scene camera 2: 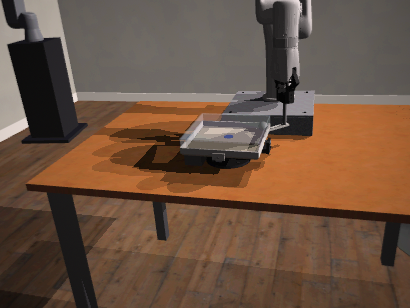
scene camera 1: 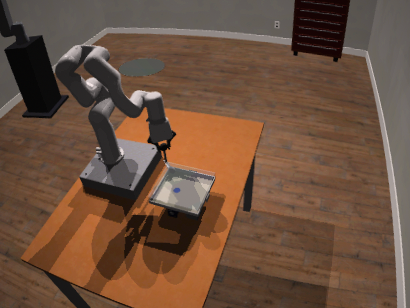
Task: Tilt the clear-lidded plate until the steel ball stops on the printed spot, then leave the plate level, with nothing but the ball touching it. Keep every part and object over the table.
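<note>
The clear-lidded plate (scene camera 1: 159,202) (scene camera 2: 200,151) is a shallow square tray on a dark stand. It looks near level; a slight tilt is hard to judge. The blue printed spot (scene camera 1: 176,190) (scene camera 2: 228,136) shows uncovered on its pale floor. A faint grey round shape, seemingly the steel ball (scene camera 2: 263,126), sits in the back right corner in the scene camera 2 view, away from the spot. My gripper (scene camera 1: 164,146) (scene camera 2: 285,99) is shut on the upright handle rod (scene camera 1: 165,157) (scene camera 2: 285,113), whose lower end joins an arm reaching to that corner. The fingertips are small and dark.
The grey robot base block (scene camera 1: 110,186) (scene camera 2: 300,126) stands behind the plate on the orange table (scene camera 1: 215,130) (scene camera 2: 350,165). Dark shadows fall across the table around the plate. A black pedestal (scene camera 1: 35,75) (scene camera 2: 44,90) stands on the floor beyond the table. A dark red cabinet (scene camera 1: 320,27) stands far back.
</note>
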